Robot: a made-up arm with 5 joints.
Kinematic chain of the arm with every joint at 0, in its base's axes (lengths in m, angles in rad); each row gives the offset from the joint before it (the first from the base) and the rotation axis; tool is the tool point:
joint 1: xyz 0 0 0.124 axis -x
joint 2: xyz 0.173 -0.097 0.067 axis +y
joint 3: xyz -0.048 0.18 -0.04 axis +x
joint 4: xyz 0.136 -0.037 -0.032 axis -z
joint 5: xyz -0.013 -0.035 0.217 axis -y
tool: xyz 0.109 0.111 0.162
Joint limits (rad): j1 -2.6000..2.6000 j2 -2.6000..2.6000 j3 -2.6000..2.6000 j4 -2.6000..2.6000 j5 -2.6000..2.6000
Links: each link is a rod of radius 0.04 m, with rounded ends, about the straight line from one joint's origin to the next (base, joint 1, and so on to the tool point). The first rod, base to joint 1, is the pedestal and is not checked.
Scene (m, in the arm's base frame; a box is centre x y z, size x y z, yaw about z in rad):
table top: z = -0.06
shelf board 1: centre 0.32 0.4 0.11 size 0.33 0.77 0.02 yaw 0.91
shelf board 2: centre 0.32 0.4 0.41 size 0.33 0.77 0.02 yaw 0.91
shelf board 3: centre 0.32 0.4 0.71 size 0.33 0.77 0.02 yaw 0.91
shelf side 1: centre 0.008 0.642 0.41 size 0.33 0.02 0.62 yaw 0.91
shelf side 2: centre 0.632 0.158 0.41 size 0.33 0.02 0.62 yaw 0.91
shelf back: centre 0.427 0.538 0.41 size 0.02 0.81 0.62 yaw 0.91
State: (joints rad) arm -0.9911 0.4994 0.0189 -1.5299 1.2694
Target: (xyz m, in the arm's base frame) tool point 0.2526 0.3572 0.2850
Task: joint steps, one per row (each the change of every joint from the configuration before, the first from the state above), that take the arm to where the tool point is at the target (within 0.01 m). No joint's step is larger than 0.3 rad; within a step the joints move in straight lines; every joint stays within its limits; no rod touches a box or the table.
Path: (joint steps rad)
1: 0.0682 0.0091 -0.0982 -0.0621 -0.2882
2: 0.0682 0.0091 -0.0982 -0.0622 -0.2882
3: 0.0682 0.0091 -0.0982 -0.0621 -0.2882
4: 0.0682 0.0091 -0.0982 -0.0622 -0.2881
5: 0.0682 0.0091 -0.0982 -0.0621 -0.2882
6: 0.0682 0.0091 -0.0982 -0.0622 -0.2882
7: 0.0682 0.0090 -0.0983 -0.0621 -0.2882
8: 0.0682 0.0091 -0.0982 -0.0621 -0.2882
9: 0.0682 0.0091 -0.0982 -0.0622 -0.2882
10: 0.0872 0.0190 0.0366 0.1294 0.2440
11: 0.0872 0.0189 0.0365 0.1294 0.2441
12: 0.0872 0.0190 0.0365 0.1294 0.2440
13: 0.0872 0.0189 0.0365 0.1294 0.2440

